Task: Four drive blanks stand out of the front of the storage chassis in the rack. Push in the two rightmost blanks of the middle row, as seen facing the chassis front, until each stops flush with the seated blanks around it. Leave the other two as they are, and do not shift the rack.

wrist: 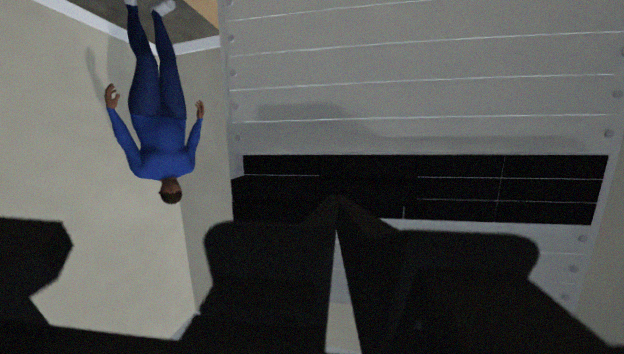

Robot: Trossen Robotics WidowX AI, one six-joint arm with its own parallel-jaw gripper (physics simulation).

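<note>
The black storage chassis runs across the middle of the wrist view, which is upside down. Thin pale seams show between flush blanks on its right part. At its left end a black blank face reaches past the chassis's left edge and stands out. Near the centre, a dark block interrupts the seams and seems to stand out; its edges are hard to see. My gripper is shut and empty, its tips in front of the chassis between these two. The fingers hide the lower left and centre, and whether the tips touch a blank cannot be told.
Grey rack panels with screws along their sides lie above the chassis in the view, and more panels lie below it. A person in blue appears upside down at the left, before a pale wall.
</note>
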